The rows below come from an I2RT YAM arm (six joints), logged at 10 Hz.
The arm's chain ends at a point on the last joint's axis. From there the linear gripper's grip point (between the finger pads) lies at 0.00 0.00 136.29 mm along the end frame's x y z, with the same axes.
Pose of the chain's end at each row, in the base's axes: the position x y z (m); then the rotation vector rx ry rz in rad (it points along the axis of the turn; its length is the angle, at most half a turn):
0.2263, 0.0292, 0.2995, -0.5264, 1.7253, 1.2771
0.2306, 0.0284, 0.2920, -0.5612, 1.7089, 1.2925
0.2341, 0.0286, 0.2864, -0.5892, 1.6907, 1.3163
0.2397, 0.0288, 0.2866, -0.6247, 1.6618, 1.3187
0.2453, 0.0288, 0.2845, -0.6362, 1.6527, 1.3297
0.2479, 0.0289, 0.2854, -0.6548, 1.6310, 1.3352
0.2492, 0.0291, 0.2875, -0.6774, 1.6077, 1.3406
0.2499, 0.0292, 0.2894, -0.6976, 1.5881, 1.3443
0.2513, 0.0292, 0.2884, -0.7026, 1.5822, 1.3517
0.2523, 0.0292, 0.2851, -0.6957, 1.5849, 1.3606
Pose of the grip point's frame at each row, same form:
0.2817, 0.1534, 0.2908, -0.5264, 1.7253, 1.2771
0.2824, 0.1542, 0.2844, -0.5612, 1.7089, 1.2925
0.2822, 0.1560, 0.2806, -0.5892, 1.6907, 1.3163
0.2851, 0.1572, 0.2826, -0.6247, 1.6618, 1.3187
0.2890, 0.1578, 0.2813, -0.6362, 1.6527, 1.3297
0.2899, 0.1585, 0.2839, -0.6548, 1.6310, 1.3352
0.2891, 0.1594, 0.2877, -0.6774, 1.6077, 1.3406
0.2879, 0.1601, 0.2908, -0.6976, 1.5881, 1.3443
0.2883, 0.1603, 0.2904, -0.7026, 1.5822, 1.3517
0.2892, 0.1604, 0.2875, -0.6957, 1.5849, 1.3606

